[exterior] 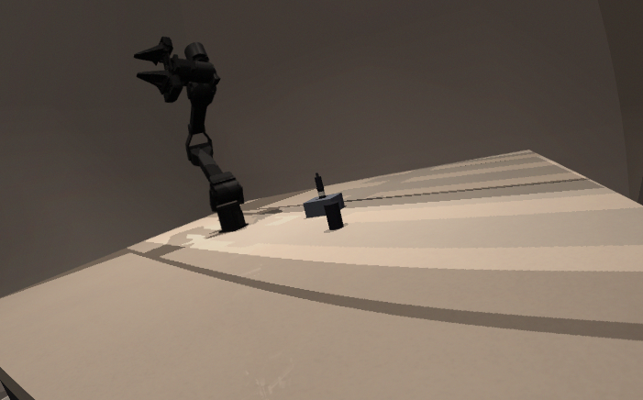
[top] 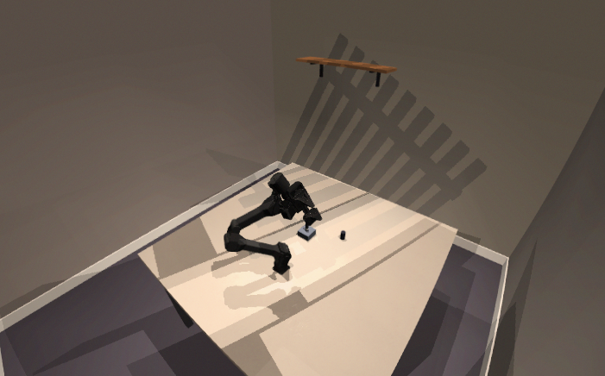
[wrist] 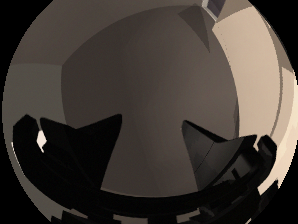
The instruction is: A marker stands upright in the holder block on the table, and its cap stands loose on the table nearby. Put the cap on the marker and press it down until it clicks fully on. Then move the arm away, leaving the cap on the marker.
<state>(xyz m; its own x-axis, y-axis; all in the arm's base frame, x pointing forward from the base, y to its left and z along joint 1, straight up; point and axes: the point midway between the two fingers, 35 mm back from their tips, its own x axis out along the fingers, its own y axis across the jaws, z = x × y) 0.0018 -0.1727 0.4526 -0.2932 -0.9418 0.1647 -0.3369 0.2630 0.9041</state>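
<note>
The black cap is 370 mm ahead of my gripper tip, 80 mm to the left of it and 430 mm below it. Round my gripper tip: grey holder block 270 mm ahead, 250 mm to the left, 440 mm below.
</note>
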